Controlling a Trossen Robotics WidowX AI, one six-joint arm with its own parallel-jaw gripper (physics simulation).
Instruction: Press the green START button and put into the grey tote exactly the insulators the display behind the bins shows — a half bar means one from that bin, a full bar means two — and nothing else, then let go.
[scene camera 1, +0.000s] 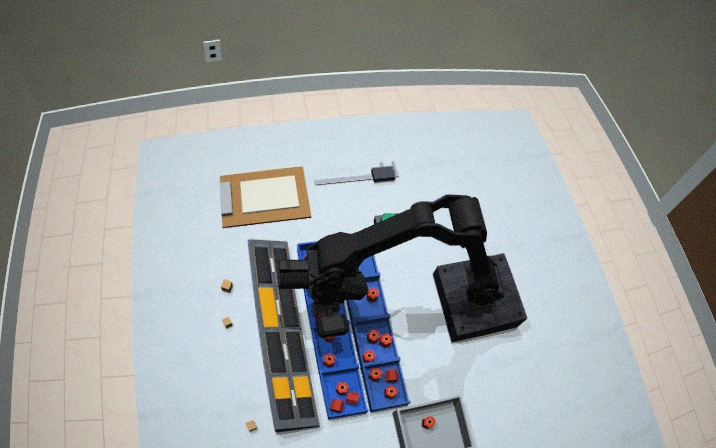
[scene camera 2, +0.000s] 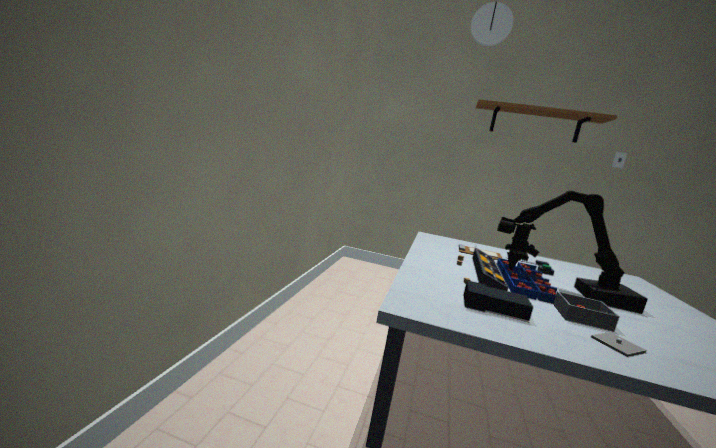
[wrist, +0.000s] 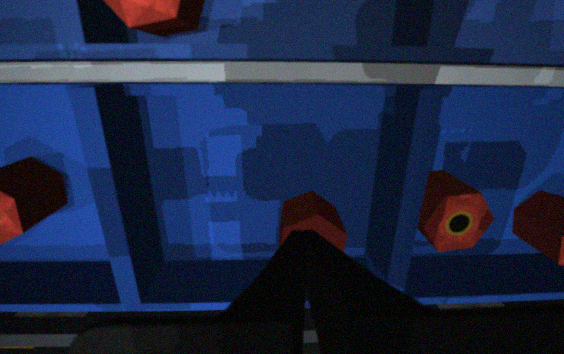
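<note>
My gripper (scene camera 2: 512, 264) (wrist: 302, 241) is shut. Its tips meet over a red insulator (wrist: 312, 215) in the left column's second bin (wrist: 185, 220), hiding part of it; contact is unclear. Another red insulator (scene camera 1: 329, 359) lies in the adjacent bin. Several more lie in the blue bins (scene camera 1: 337, 370). The grey tote (scene camera 1: 399, 427) (scene camera 2: 588, 318) holds one red insulator (scene camera 1: 428, 422). The display (scene camera 1: 284, 336) shows a full yellow bar (scene camera 1: 268, 306) at second row left, and half bars (scene camera 1: 280, 387) in both fourth-row columns. The green START button (scene camera 1: 389, 216) is partly behind the arm.
A clipboard (scene camera 1: 269, 193) and a caliper (scene camera 1: 383, 173) lie beyond the bins. Small wooden cubes (scene camera 1: 226, 285) lie left of the display. A long dark box (scene camera 2: 497, 300) stands beside the display's near end. A flat plate (scene camera 2: 618, 344) lies near the tote.
</note>
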